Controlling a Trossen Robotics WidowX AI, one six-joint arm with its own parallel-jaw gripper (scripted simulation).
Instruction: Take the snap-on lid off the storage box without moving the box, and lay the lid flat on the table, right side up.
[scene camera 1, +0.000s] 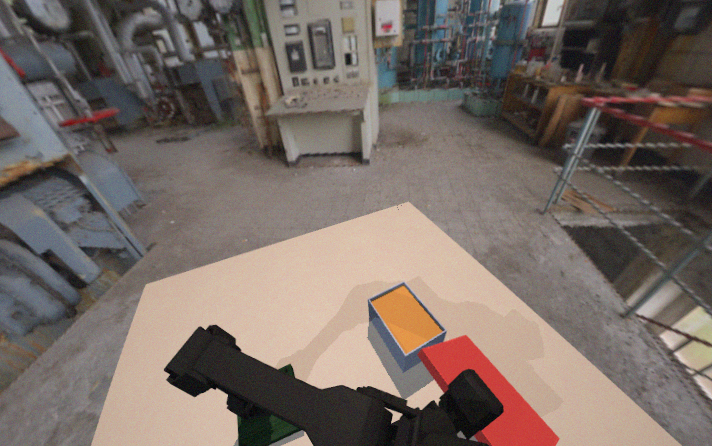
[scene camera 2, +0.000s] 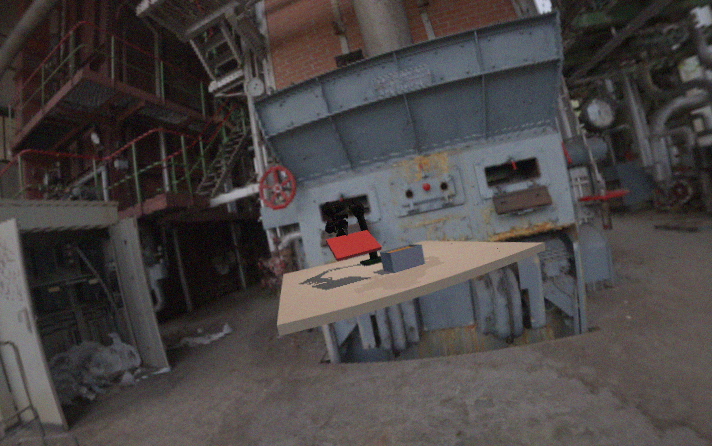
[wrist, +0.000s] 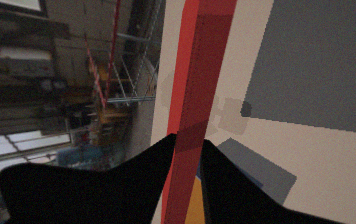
Labels:
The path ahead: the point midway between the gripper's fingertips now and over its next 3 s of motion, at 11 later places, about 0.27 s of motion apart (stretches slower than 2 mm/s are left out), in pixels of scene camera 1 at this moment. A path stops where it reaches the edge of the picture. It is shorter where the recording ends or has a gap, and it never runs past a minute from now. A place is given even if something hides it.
My gripper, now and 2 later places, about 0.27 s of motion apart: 464, 412; 471, 422; 478, 433

